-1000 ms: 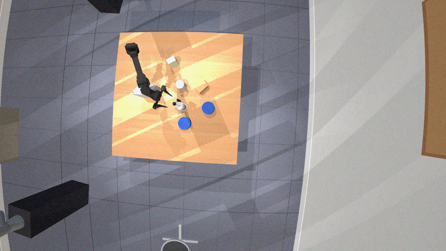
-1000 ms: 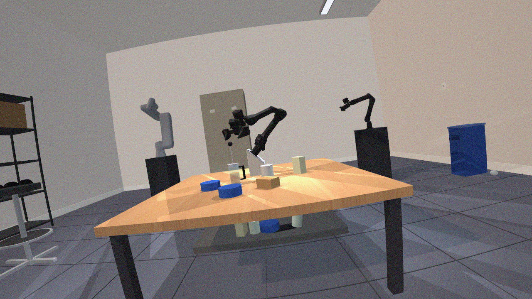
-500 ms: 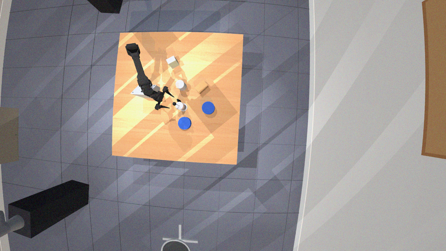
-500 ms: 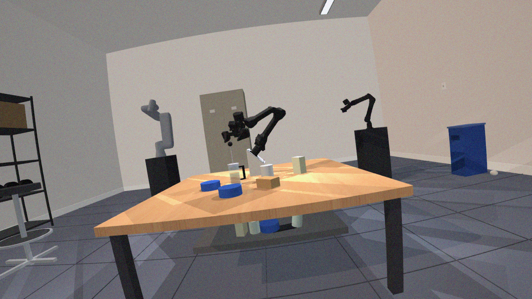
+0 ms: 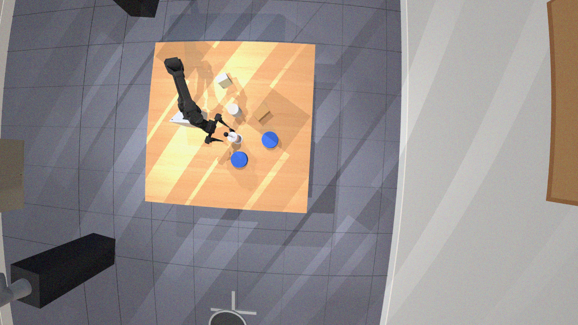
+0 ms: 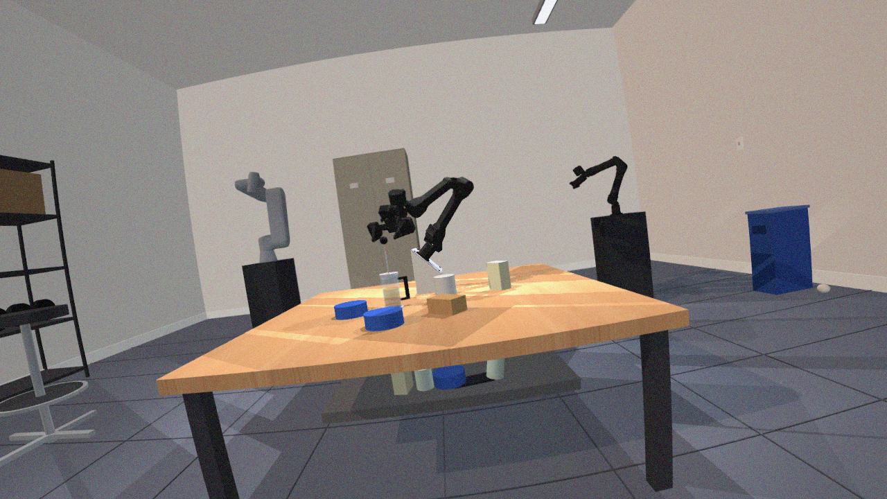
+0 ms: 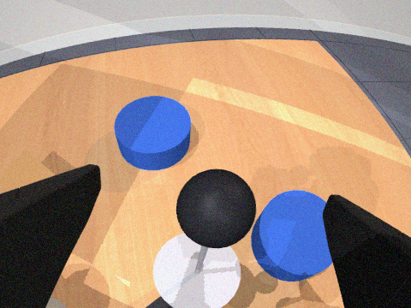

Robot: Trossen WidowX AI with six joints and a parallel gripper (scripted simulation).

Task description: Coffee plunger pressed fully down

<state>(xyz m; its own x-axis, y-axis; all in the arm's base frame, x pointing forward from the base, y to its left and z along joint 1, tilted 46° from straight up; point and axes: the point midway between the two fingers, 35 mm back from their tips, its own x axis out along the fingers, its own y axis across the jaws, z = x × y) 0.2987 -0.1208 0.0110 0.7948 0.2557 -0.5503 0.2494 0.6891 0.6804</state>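
Now: the coffee press 130 mm below my gripper tip, 10 mm to the left of it and 10 mm behind it. The rest, counted from my gripper tip: white cylinder 210 mm below, 200 mm to the left, 50 mm behind; tan block 230 mm below, 220 mm to the left, 140 mm ahead.
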